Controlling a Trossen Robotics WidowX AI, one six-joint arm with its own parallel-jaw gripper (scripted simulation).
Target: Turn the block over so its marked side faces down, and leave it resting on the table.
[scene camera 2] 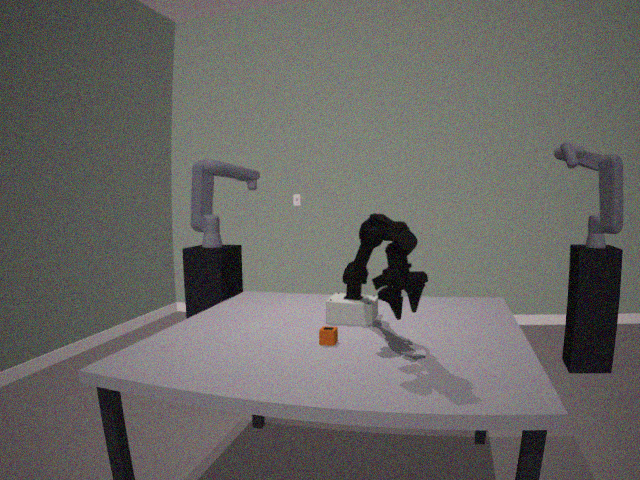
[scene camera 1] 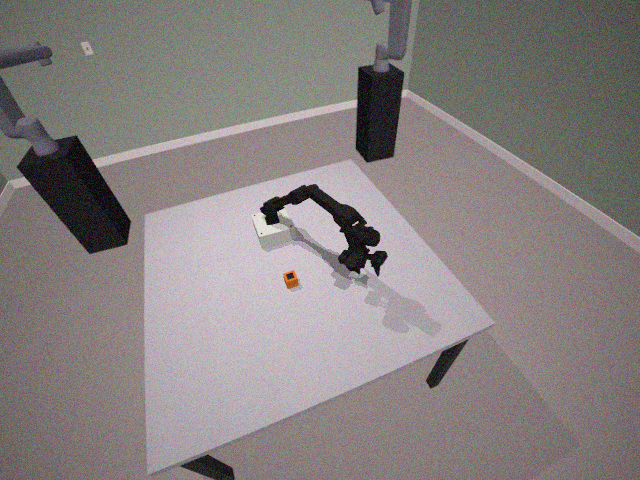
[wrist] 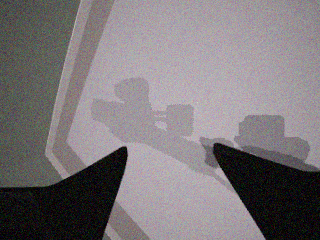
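There's nothing held in my gripper (scene camera 2: 406,316), and it's open. You'd also find the gripper (scene camera 1: 368,274) in the scene view, and the same gripper (wrist: 171,149) in the wrist view.
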